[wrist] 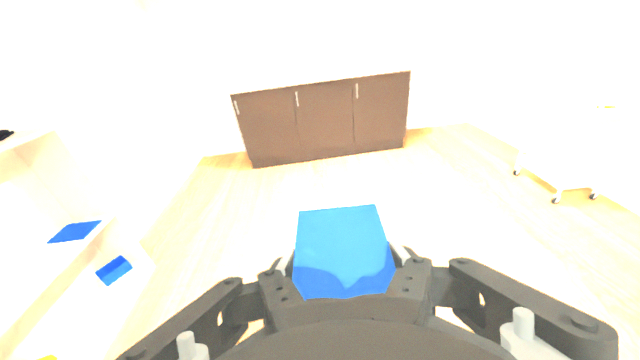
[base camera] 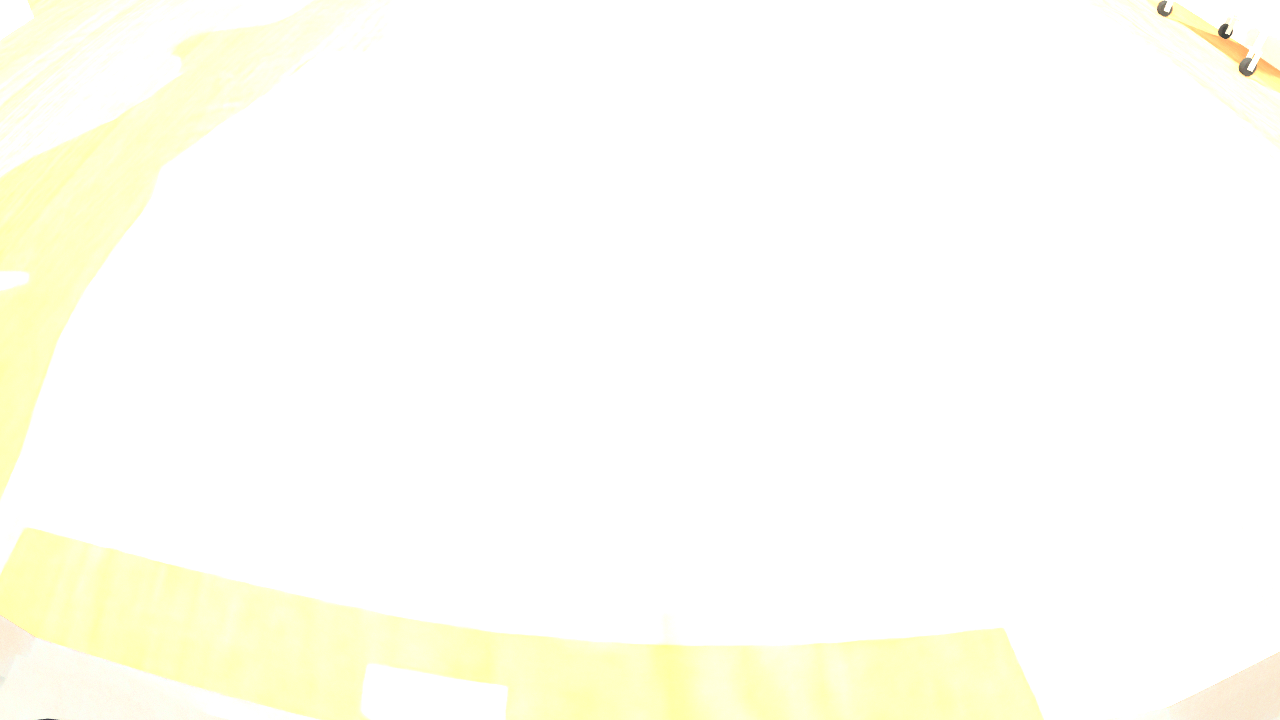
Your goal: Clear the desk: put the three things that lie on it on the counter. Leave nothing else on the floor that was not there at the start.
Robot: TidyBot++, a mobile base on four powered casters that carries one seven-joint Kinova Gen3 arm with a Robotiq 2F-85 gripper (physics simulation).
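Places are measured from the arm's base along level axes (x ahead, y left, z up), in centimetres.
Pixels of known places: gripper, fingertip midpoint: (wrist: 342, 258).
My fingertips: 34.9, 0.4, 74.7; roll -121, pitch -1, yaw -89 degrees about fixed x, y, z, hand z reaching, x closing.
Behind a point stands the place of what it marks, as x, y, z.
My gripper (wrist: 342, 258) {34.9, 0.4, 74.7} is shut on a blue block (wrist: 342, 235) {35.5, 0.2, 76.2}, which sits between the fingertips in the wrist view and is held up off the floor. The counter (wrist: 325, 120) {268.4, 6.1, 8.1}, a low brown cabinet with three doors and pale handles, stands across the room, ahead and apart from the block. Its top is washed out in glare, so I cannot tell what lies on it. I cannot pick out the desk with certainty. The gripper does not show in the base view.
Pale furniture (wrist: 37, 157) {126.7, 152.3, 52.3} at the left has a flat blue piece (wrist: 74, 231) {113.1, 145.6, 12.7}, a smaller blue block (wrist: 114, 270) {114.5, 144.4, -22.7} and a dark object (wrist: 6, 134) {118.4, 146.5, 67.7} on or beside it. A white wheeled cart (wrist: 559, 194) {163.0, -163.5, -29.9} (base camera: 1254, 55) {163.3, -163.8, -33.1} stands at the right. Strong glare hides much of the base view.
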